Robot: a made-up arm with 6 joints.
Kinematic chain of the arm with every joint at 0, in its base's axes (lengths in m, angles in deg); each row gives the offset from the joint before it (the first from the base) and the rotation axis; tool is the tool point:
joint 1: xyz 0 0 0.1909 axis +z
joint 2: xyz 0 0 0 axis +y
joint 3: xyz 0 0 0.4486 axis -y
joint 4: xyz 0 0 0 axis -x
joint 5: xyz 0.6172 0 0 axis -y
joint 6: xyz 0 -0.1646 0 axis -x
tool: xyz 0 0 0
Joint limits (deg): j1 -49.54..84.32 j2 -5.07..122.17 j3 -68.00..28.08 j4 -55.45..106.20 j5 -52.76..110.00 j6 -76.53..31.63
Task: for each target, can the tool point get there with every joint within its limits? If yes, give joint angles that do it. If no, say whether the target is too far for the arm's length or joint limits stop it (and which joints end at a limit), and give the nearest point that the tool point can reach.
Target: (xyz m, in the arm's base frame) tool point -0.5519 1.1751 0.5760
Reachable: no: too far | nearest point 0.0475 0.9418 0.5163 | short by 0.646 m
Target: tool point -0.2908 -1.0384 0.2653
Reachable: no: joint limits stop it (at a limit: joint 1) | nearest point 0.2650 -0.5644 0.2653 | short by 0.730 m
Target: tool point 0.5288 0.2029 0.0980
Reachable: yes | joints 34.23 23.72 -39.24 38.02 16.86 -45.95
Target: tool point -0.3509 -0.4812 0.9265
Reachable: no: joint limits stop it (at a limit: joint 1, joint 2, joint 3) | nearest point 0.1740 -0.4501 1.0086 | short by 0.532 m
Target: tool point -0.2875 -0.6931 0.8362
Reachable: no: joint limits stop it (at a limit: joint 1, joint 2) | nearest point 0.2041 -0.4930 0.9232 | short by 0.538 m
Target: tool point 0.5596 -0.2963 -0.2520
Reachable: yes | joints -26.28 69.26 -16.06 83.77 -0.71 10.96
